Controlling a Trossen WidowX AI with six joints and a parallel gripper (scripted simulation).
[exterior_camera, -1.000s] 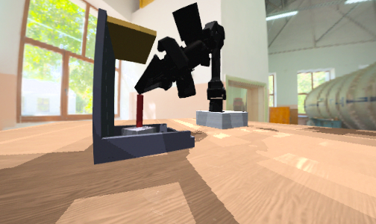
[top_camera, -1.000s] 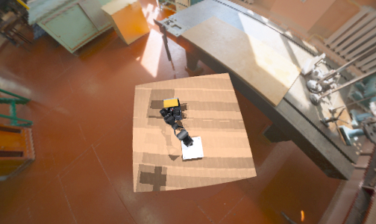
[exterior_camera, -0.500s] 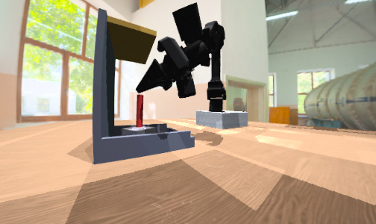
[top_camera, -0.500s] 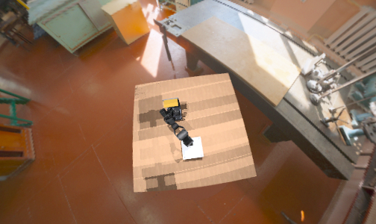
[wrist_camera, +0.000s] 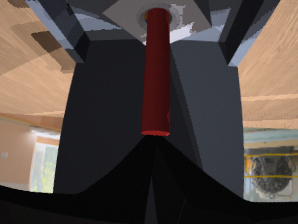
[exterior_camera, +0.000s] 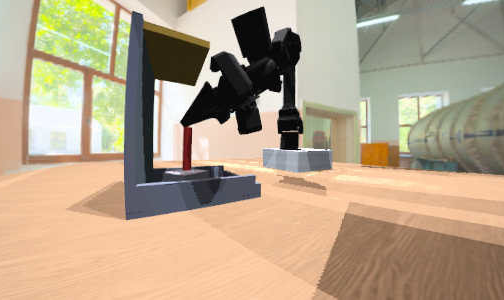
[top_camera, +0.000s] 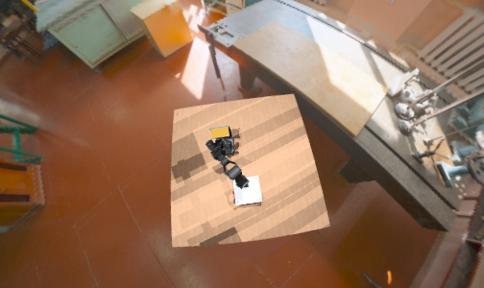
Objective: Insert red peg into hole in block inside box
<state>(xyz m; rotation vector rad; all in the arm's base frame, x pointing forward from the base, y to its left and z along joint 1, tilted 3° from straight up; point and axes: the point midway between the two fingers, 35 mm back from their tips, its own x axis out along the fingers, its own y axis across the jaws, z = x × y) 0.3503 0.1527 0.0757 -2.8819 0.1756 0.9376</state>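
The red peg is 10 mm behind my gripper tip and 40 mm below it. From my gripper tip the other things lie so: back wall: 60 mm ahead, 10 mm to the right; yellow-brown roof: 10 mm ahead, 10 mm to the right, 110 mm above.
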